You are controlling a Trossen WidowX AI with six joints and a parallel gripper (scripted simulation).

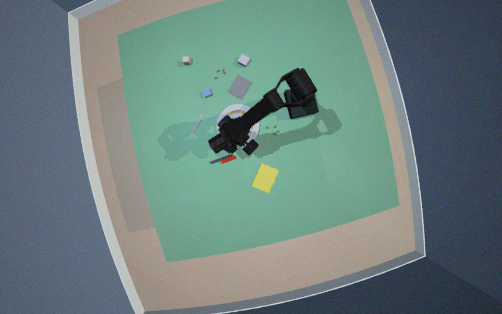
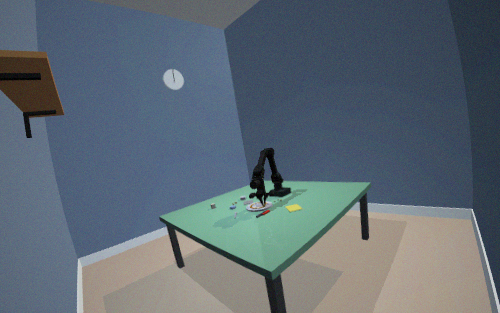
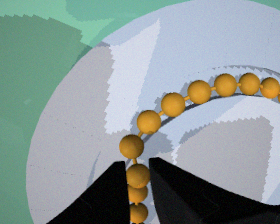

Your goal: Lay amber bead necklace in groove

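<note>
The round grey bead board is 6 cm to the right of my gripper tip, 1 cm below it and 1 cm ahead of it. Also, from my gripper tip: yellow pad (20 cm to the left, 11 cm behind, 2 cm below); then grey rod (21 cm ahead, 6 cm to the right, 2 cm below); then red-handled tool (10 cm to the left, 7 cm ahead, 1 cm below).
</note>
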